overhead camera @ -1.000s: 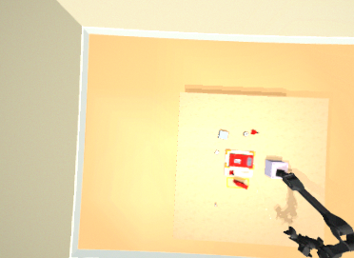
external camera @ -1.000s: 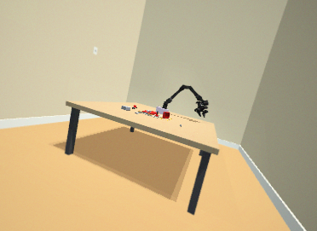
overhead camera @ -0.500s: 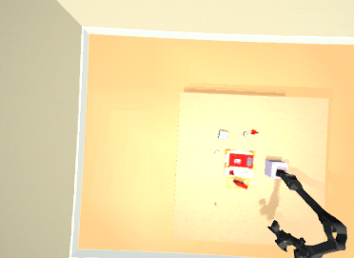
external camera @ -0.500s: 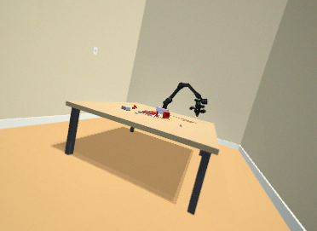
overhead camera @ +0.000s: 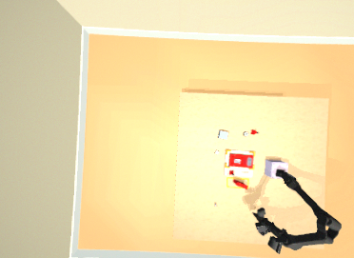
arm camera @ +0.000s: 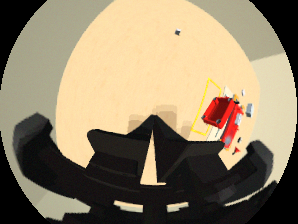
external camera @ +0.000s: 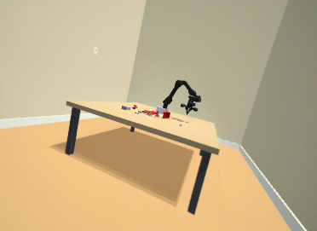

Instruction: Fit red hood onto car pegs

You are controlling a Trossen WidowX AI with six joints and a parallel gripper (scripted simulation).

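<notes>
My gripper tip is now 11 cm short of the red hood, 19 cm to the left of it and 5 cm above it.
</notes>
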